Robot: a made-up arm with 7 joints. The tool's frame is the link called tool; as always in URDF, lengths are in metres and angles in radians.
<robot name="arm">
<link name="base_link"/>
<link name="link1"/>
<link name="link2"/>
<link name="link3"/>
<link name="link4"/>
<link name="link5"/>
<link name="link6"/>
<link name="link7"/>
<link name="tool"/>
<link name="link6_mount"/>
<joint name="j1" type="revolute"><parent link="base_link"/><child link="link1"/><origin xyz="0.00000 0.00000 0.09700" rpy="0.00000 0.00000 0.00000"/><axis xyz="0 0 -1"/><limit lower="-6.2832" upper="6.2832" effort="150" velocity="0.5"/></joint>
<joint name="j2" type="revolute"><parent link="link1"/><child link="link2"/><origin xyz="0.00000 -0.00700 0.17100" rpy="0.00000 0.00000 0.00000"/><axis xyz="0 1 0"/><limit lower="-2.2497" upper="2.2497" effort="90" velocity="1.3"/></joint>
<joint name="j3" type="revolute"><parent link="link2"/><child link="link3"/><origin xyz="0.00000 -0.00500 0.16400" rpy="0.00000 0.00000 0.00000"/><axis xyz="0 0 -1"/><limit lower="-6.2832" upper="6.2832" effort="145" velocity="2.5"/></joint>
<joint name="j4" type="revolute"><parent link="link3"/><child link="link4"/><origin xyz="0.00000 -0.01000 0.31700" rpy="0.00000 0.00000 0.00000"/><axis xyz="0 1 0"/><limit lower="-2.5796" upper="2.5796" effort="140" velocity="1.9"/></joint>
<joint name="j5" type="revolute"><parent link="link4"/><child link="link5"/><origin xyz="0.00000 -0.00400 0.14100" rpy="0.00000 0.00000 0.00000"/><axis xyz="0 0 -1"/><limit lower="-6.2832" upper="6.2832" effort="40" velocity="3"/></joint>
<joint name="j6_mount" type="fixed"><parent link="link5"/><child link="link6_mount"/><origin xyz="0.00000 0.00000 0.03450" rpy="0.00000 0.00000 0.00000"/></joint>
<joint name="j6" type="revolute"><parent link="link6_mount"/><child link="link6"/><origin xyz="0.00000 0.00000 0.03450" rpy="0.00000 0.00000 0.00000"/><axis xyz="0 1 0"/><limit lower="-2.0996" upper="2.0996" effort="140" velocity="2.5"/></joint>
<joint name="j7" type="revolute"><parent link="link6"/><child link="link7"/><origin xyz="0.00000 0.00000 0.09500" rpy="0.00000 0.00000 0.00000"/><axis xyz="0 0 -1"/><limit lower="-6.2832" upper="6.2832" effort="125" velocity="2.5"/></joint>
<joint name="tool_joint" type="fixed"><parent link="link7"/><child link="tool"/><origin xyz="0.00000 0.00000 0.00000" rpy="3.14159 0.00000 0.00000"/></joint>
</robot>
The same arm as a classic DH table. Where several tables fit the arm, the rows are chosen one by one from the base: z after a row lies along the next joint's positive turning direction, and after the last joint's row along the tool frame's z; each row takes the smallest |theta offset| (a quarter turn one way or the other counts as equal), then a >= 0, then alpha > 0; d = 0 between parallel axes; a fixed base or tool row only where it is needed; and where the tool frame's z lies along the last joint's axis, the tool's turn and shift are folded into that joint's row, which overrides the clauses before.
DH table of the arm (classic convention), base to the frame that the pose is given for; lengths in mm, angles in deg. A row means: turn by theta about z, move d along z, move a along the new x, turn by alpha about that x. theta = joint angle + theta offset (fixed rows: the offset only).
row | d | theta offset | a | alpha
base (fixed) | 0 | 0 | 0 | 180
j1 | -268 | 0 | 0 | 90
j2 | -12 | 0 | 0 | -90
j3 | -481 | 0 | 0 | 90
j4 | -14 | 0 | 0 | -90
j5 | -210 | 0 | 0 | 90
j6 | 0 | 0 | 0 | -90
j7 | -95 | 0 | 0 | 0
Joint limits (deg, base to tool): -360..360 -128.9..128.9 -360..360 -147.8..147.8 -360..360 -120.3..120.3 -360..360

